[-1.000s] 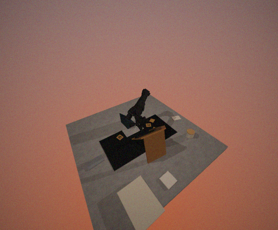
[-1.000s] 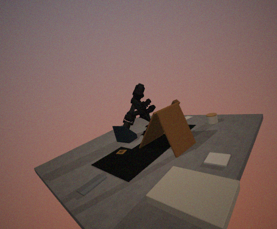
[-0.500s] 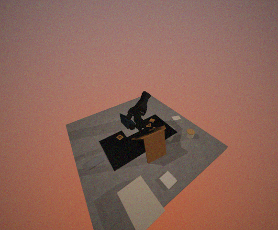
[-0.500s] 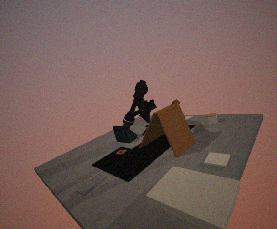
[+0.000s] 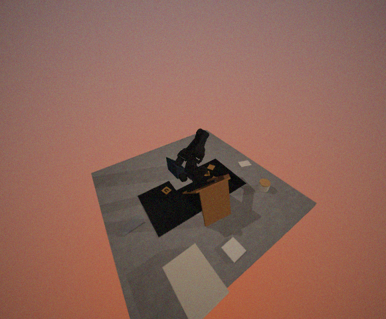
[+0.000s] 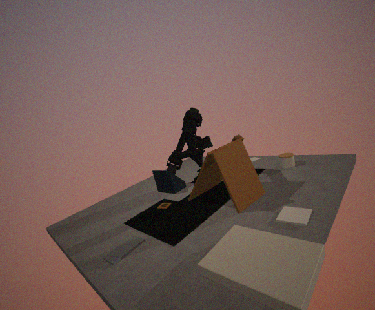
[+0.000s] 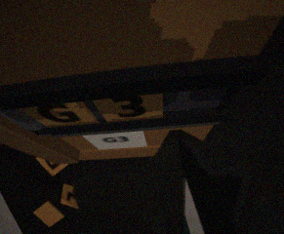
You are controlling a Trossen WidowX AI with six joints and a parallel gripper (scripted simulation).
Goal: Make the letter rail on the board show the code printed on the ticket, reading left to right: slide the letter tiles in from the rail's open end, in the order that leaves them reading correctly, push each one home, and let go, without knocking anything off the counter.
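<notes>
My gripper tip is 3 cm past the white ticket, 7 cm to the right of it and 10 cm above it. From my gripper tip the other things lie so: white pad (42 cm ahead, 1 cm to the left, 17 cm below); black mat (12 cm behind, 3 cm to the left, 18 cm below); flat grey plate (4 cm behind, 46 cm to the right, 17 cm below).
</notes>
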